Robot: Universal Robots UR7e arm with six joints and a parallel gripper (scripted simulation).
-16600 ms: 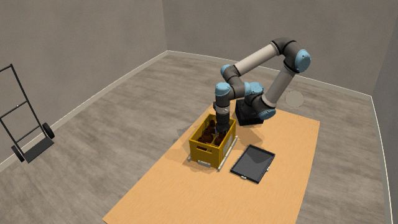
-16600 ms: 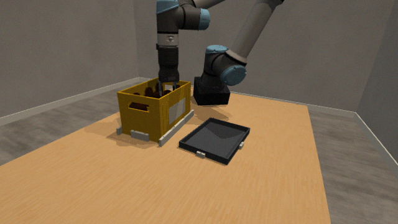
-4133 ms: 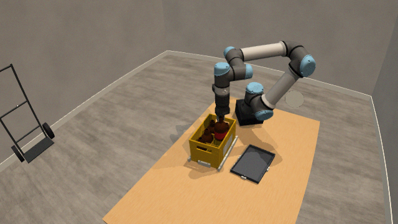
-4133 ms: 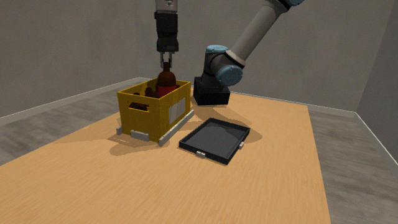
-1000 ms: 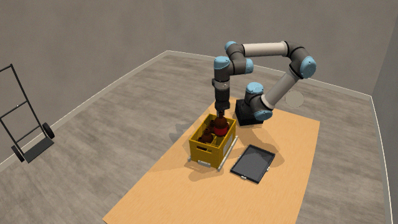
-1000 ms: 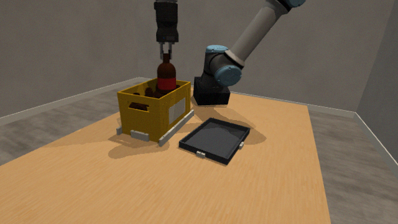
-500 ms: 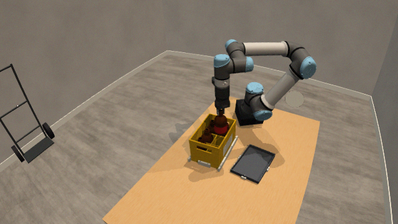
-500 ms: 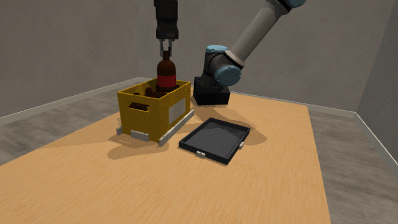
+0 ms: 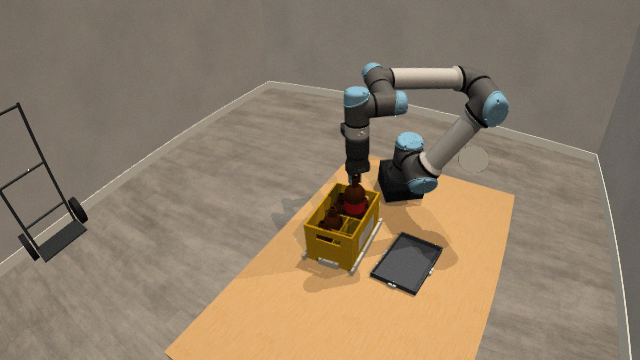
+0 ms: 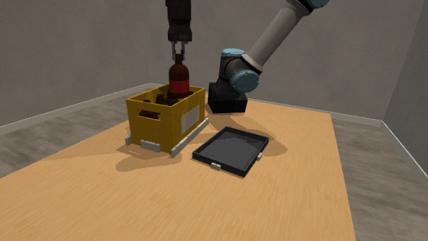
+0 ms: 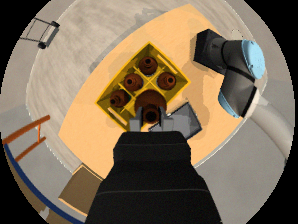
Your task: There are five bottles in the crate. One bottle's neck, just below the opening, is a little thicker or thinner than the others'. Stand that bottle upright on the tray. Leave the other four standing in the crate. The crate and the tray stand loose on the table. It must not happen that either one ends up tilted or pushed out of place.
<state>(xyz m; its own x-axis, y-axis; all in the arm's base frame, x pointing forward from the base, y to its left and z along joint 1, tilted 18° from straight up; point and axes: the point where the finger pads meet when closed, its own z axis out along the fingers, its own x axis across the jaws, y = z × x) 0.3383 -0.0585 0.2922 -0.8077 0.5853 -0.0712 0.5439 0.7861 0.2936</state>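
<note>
Right now the bottle is 70 mm below my hand. Also, from my hand: yellow crate: 240 mm below, 40 mm to the right, 10 mm ahead; dark tray: 310 mm below, 230 mm to the left, 20 mm behind.
</note>
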